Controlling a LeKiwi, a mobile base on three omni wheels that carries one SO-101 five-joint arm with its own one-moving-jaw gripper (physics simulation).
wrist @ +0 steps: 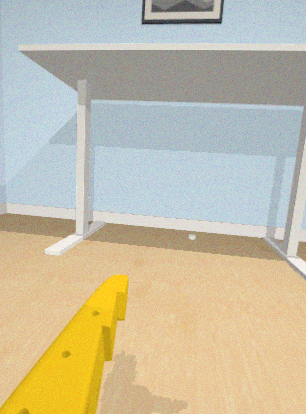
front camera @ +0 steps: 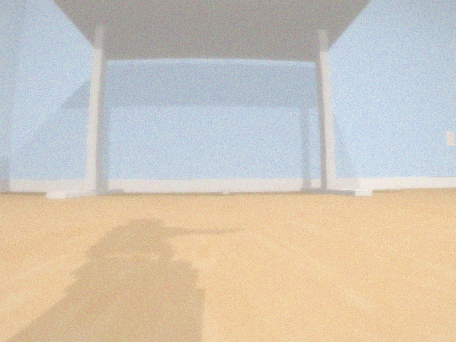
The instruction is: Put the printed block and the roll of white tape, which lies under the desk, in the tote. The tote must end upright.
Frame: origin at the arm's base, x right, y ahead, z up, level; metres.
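Seen in the pictures: hand, tool point: [wrist: 127, 291].
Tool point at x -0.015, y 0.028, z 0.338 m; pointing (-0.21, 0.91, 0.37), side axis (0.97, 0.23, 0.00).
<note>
A point is followed by its place in that frame.
The roll of white tape [wrist: 192, 237] {x -0.052, y 1.561, z -0.074 m} [front camera: 225, 192] {x -0.056, y 1.561, z -0.083 m} is a small white shape on the shaded floor under the desk [wrist: 160, 75] {x -0.276, y 1.256, z 0.836 m} [front camera: 210, 30] {x -0.130, y 1.408, z 0.835 m}, between its two legs and near the wall. In the wrist view one notched yellow jaw [wrist: 107, 320] {x -0.014, y 0.013, z 0.339 m} of my gripper shows at the lower left; the moving jaw is out of the picture, so the gripper is fully open. It is above the floor, well short of the tape, and holds nothing. The printed block and the tote do not show in either view.
The desk's left leg [wrist: 83, 160] {x -0.715, y 1.294, z 0.386 m} [front camera: 96, 115] {x -0.715, y 1.295, z 0.324 m} and right leg [wrist: 297, 190] {x 0.483, y 1.390, z 0.300 m} [front camera: 326, 115] {x 0.493, y 1.389, z 0.326 m} stand on long white feet. The left foot [wrist: 62, 246] [front camera: 60, 195] {x -0.687, y 0.985, z -0.076 m} reaches toward me. The blue wall with a white baseboard [wrist: 150, 221] {x -0.392, y 1.767, z -0.045 m} [front camera: 175, 186] {x -0.397, y 1.767, z -0.049 m} is behind. A framed picture [wrist: 182, 17] {x -0.260, y 1.769, z 1.389 m} hangs above.
</note>
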